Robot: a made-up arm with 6 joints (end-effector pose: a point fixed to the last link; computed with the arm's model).
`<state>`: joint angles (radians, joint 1 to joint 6).
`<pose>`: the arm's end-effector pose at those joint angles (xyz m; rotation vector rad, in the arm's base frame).
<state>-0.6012 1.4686 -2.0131 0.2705 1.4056 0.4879</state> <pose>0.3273 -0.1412 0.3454 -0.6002 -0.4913 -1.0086</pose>
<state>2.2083 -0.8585 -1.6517 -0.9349 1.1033 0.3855</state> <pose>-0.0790 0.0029 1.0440 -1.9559 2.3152 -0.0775</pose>
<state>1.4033 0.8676 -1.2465 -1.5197 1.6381 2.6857</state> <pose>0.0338 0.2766 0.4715 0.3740 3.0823 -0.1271</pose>
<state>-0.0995 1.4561 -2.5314 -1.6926 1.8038 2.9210</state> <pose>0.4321 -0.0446 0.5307 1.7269 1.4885 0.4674</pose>
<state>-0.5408 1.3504 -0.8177 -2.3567 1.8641 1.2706</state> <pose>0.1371 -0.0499 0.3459 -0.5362 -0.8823 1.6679</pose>
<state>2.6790 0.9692 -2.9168 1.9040 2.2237 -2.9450</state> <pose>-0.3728 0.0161 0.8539 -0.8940 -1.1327 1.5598</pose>
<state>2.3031 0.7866 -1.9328 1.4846 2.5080 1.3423</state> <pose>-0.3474 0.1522 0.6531 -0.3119 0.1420 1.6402</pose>
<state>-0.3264 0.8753 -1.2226 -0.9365 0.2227 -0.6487</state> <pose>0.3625 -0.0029 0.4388 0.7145 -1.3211 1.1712</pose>
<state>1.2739 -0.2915 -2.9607 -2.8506 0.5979 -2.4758</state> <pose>-0.0777 -0.0684 1.1017 -1.2053 0.1558 1.6682</pose>
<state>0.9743 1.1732 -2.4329 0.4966 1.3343 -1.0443</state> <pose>0.1860 0.4426 0.5792 1.8084 -0.9626 0.9673</pose>
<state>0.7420 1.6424 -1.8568 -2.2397 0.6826 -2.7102</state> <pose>0.1594 0.2164 0.2854 -0.2967 -2.2926 -0.7813</pose>
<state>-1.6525 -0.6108 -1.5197 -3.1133 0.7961 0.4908</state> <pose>0.0778 -0.2201 0.9891 -1.3881 0.7667 1.5335</pose>
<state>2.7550 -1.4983 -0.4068 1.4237 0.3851 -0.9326</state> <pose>-0.1313 -0.0020 0.8360 2.7452 0.0771 -0.3497</pose>
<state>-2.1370 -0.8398 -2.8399 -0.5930 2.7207 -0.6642</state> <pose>0.1286 0.1112 0.9579 -2.3554 -1.0141 -0.6847</pose>
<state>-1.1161 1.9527 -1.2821 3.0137 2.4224 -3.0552</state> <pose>0.1167 -0.0753 0.2941 1.4086 2.5330 0.0791</pose>
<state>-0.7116 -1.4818 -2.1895 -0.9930 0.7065 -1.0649</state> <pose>-0.1992 0.2875 0.9351 2.4875 0.7911 -1.4017</pose>
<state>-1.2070 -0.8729 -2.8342 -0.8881 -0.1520 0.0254</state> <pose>0.0134 0.3417 0.9472 1.1865 0.2650 -1.5590</pose>
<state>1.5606 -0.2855 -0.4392 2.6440 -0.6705 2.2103</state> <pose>-0.0438 0.1413 0.5860 1.8116 -0.4427 2.4282</pose>
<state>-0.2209 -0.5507 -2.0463 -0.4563 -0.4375 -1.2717</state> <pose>0.0237 0.1120 1.0720 1.2228 1.0131 -1.6435</pose>
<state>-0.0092 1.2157 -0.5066 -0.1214 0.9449 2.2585</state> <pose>0.0003 0.0550 0.4076 -2.1798 -0.0523 0.1373</pose>
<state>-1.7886 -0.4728 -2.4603 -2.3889 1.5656 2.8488</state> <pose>0.0520 0.0331 1.0745 0.4770 -0.0827 -1.0394</pose>
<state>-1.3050 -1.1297 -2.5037 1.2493 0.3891 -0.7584</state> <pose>-0.0453 0.3152 0.9776 0.2829 1.4730 -1.1083</pose>
